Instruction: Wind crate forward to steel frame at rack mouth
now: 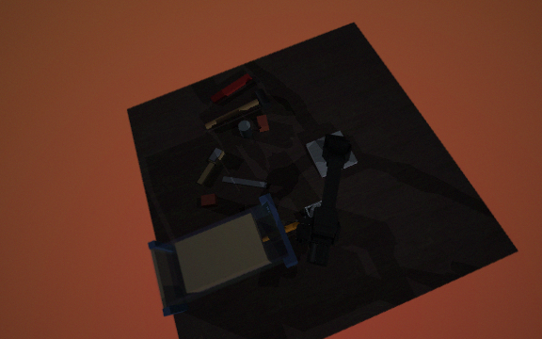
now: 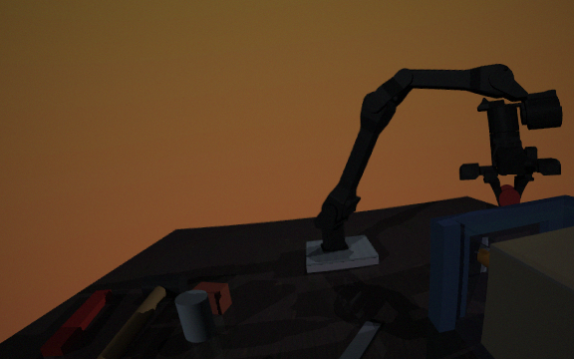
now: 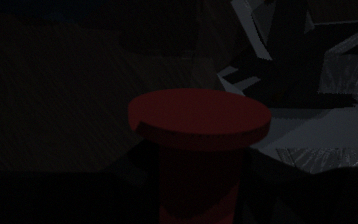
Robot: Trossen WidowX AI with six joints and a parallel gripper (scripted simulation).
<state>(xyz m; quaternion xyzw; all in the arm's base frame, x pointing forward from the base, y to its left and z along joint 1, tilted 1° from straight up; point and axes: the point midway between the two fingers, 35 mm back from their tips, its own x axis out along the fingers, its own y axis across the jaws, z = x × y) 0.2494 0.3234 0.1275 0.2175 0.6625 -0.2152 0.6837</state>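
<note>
My gripper tip is now 30 mm to the left of the winch handle, 20 mm past it and 10 mm above it. The rest, counted from my gripper tip: red knob (20 mm above); then blue steel frame (100 mm ahead, 90 mm to the right, 10 mm below); then winch (90 mm to the right, 80 mm below, 70 mm behind).
</note>
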